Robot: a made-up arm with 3 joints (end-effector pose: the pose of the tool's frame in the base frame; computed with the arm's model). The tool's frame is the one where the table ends.
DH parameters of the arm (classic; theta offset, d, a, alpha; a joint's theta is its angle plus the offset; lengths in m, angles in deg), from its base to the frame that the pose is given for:
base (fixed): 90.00 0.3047 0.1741 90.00
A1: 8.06 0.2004 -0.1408 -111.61
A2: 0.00 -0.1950 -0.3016 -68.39
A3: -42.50 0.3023 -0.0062 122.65
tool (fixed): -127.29 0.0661 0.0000 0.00
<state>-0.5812 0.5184 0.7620</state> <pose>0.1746 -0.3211 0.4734 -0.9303 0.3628 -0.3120</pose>
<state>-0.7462 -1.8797 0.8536</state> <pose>0.0140 0.2423 0.1092 0.6391 0.2382 -2.1489</pose>
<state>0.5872 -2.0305 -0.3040</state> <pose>0.0332 0.4445 0.3477 -2.3767 -0.5017 1.7665</pose>
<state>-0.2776 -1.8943 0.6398</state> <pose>0.0083 0.3301 0.1566 1.1282 0.5968 -2.0493</pose>
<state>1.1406 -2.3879 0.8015</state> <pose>0.1773 0.2967 0.5152 -1.2591 -2.0233 1.3031</pose>
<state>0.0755 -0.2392 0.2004</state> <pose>-0.0622 -0.1932 0.0565 0.6873 0.7633 -0.5736</pose>
